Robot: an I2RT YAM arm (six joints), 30 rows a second.
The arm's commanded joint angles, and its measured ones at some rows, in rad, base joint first. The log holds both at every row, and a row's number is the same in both.
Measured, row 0:
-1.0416, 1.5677, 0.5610, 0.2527, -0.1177, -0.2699
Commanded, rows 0 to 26:
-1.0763, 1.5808, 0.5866, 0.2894, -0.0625, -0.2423
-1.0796, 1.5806, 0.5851, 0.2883, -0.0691, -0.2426
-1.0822, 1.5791, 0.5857, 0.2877, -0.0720, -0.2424
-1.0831, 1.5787, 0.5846, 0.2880, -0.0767, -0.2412
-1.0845, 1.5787, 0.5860, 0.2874, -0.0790, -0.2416
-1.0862, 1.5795, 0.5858, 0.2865, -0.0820, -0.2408
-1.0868, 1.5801, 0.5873, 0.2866, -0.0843, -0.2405
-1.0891, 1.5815, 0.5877, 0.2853, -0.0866, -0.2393
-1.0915, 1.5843, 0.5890, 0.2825, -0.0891, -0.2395
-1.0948, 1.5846, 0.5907, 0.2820, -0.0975, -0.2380
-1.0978, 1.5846, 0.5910, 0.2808, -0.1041, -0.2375
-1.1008, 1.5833, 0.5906, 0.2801, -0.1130, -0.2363
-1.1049, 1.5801, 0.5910, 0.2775, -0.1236, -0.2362
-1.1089, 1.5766, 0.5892, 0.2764, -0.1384, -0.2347
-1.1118, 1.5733, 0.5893, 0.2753, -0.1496, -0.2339
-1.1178, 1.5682, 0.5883, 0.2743, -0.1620, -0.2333
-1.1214, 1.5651, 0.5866, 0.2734, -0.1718, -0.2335
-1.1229, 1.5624, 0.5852, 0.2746, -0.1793, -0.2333
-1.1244, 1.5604, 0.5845, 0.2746, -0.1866, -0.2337
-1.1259, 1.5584, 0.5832, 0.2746, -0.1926, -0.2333
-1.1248, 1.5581, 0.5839, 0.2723, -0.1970, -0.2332
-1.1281, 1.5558, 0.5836, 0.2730, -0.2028, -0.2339
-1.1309, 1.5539, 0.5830, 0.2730, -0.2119, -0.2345
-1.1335, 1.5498, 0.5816, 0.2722, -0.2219, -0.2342
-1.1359, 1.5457, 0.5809, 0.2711, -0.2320, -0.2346
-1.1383, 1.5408, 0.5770, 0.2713, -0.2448, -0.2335
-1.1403, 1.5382, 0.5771, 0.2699, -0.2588, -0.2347
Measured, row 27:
-1.1225, 1.5681, 0.5625, 0.2470, -0.2276, -0.2504
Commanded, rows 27 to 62:
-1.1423, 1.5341, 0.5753, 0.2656, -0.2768, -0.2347
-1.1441, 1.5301, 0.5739, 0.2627, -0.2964, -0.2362
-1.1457, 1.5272, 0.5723, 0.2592, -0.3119, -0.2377
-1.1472, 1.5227, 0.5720, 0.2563, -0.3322, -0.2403
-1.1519, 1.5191, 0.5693, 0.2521, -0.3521, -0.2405
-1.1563, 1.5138, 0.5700, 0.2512, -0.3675, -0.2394
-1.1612, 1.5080, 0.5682, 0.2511, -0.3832, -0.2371
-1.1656, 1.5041, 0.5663, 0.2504, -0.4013, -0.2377
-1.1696, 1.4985, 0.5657, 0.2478, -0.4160, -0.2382
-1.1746, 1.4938, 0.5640, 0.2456, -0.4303, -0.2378
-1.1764, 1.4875, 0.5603, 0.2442, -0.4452, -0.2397
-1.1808, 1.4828, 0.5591, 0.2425, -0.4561, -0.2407
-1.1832, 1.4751, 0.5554, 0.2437, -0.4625, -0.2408
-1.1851, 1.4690, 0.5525, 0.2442, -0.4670, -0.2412
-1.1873, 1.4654, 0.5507, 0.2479, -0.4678, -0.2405
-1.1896, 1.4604, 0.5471, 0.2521, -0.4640, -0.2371
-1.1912, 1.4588, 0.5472, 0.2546, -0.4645, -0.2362
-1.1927, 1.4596, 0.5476, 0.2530, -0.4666, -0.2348
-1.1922, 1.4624, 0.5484, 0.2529, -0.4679, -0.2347
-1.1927, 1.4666, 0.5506, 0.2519, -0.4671, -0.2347
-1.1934, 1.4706, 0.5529, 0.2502, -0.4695, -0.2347
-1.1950, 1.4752, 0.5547, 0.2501, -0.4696, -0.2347
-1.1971, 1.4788, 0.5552, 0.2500, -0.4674, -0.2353
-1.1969, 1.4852, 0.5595, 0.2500, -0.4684, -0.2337
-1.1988, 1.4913, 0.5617, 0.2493, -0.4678, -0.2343
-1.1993, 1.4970, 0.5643, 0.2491, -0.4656, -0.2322
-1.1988, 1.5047, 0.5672, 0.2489, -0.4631, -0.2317
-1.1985, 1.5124, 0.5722, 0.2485, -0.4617, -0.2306
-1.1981, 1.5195, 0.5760, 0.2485, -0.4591, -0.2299
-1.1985, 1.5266, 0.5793, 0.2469, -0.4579, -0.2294
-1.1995, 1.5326, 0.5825, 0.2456, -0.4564, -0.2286
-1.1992, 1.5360, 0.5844, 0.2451, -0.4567, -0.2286
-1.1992, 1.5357, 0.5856, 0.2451, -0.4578, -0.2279
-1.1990, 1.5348, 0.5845, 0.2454, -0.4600, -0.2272
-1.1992, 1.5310, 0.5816, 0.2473, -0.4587, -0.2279
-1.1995, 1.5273, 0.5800, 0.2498, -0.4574, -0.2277
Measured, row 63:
-1.2022, 1.5280, 0.5575, 0.1993, -0.4156, -0.2302
